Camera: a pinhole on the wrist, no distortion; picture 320 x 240 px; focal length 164.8 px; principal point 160.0 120.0 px. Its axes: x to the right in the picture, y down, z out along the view. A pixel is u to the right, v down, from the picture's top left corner.
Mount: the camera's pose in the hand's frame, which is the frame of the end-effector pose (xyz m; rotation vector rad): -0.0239 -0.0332 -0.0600 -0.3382 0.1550 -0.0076
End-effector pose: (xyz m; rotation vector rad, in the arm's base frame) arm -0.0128 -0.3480 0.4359 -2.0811 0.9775 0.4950
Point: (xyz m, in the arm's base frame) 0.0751 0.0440 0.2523
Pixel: 134 16
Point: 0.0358 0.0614 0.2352
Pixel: 126 31
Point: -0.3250 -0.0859 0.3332
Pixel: 23 167
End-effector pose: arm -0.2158 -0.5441 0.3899 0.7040 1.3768 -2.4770
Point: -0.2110 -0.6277 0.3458
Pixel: 181 199
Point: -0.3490 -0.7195 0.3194
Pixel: 239 146
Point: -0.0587 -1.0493 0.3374
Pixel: 102 201
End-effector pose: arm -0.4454 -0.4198 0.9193 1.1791 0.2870 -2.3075
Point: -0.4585 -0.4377 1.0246
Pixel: 77 118
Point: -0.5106 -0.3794 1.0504
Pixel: 54 20
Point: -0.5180 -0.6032 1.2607
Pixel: 72 132
